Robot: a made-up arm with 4 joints. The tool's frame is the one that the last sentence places.
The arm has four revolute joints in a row. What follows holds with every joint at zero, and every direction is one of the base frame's. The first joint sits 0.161 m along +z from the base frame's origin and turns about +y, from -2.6 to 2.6 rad. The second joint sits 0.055 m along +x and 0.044 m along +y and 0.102 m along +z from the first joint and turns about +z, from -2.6 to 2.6 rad. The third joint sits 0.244 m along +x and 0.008 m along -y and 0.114 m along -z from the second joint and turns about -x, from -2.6 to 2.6 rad. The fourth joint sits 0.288 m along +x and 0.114 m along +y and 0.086 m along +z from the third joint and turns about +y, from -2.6 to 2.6 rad. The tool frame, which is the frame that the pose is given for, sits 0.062 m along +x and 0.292 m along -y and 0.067 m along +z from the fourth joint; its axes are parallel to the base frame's.
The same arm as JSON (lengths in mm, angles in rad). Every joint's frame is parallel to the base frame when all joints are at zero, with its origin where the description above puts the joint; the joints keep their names.
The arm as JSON. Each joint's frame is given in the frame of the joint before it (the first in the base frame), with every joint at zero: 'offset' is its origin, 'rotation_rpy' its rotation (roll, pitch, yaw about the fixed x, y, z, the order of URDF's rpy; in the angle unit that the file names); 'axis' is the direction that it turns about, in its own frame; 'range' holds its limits. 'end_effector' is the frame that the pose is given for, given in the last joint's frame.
{
  "length_unit": "mm",
  "angle_unit": "rad",
  "chain": [
    {
      "id": "joint 1",
      "offset": [
        0.0,
        0.0,
        161.0
      ],
      "rotation_rpy": [
        0.0,
        0.0,
        0.0
      ],
      "axis": [
        0.0,
        1.0,
        0.0
      ],
      "range": [
        -2.6,
        2.6
      ]
    },
    {
      "id": "joint 2",
      "offset": [
        55.0,
        44.0,
        102.0
      ],
      "rotation_rpy": [
        0.0,
        0.0,
        0.0
      ],
      "axis": [
        0.0,
        0.0,
        1.0
      ],
      "range": [
        -2.6,
        2.6
      ]
    },
    {
      "id": "joint 3",
      "offset": [
        244.0,
        -8.0,
        -114.0
      ],
      "rotation_rpy": [
        0.0,
        0.0,
        0.0
      ],
      "axis": [
        -1.0,
        0.0,
        0.0
      ],
      "range": [
        -2.6,
        2.6
      ]
    },
    {
      "id": "joint 4",
      "offset": [
        288.0,
        114.0,
        86.0
      ],
      "rotation_rpy": [
        0.0,
        0.0,
        0.0
      ],
      "axis": [
        0.0,
        1.0,
        0.0
      ],
      "range": [
        -2.6,
        2.6
      ]
    }
  ],
  "end_effector": {
    "offset": [
      62.0,
      -292.0,
      67.0
    ],
    "rotation_rpy": [
      0.0,
      0.0,
      0.0
    ]
  }
}

